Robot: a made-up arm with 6 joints.
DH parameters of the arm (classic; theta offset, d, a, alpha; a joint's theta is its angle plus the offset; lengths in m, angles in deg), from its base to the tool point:
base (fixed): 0 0.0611 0 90
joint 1: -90 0.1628 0.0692 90
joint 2: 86.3 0 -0.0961 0
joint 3: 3.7 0.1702 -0.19 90
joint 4: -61.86 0 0.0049 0
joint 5: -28.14 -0.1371 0.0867 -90
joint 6: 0 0 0.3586 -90
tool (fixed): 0 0.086 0 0
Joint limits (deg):
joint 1: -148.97..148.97
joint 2: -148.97..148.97
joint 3: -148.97..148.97
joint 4: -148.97..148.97
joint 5: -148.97..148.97
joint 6: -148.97..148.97
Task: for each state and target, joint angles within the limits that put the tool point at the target. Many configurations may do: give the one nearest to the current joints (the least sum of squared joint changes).
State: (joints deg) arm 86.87 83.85 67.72 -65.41 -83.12 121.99
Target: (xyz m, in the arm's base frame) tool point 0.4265 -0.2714 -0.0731
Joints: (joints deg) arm 66.51 102.90 83.07 -65.66 -83.07 142.23
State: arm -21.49 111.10 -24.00 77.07 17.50 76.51
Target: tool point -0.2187 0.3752 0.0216
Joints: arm -29.15 87.84 -20.63 77.57 17.64 89.70
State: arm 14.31 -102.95 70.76 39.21 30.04 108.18
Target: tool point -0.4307 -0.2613 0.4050
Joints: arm 37.61 -97.24 76.70 37.38 28.31 76.06
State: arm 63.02 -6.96 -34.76 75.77 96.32 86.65
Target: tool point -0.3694 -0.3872 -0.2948
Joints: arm 90.44 -14.22 -41.45 76.24 96.45 61.36
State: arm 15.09 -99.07 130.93 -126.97 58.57 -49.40
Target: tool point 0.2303 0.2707 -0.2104
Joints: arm 36.13 -89.97 132.31 -124.12 61.04 -32.99
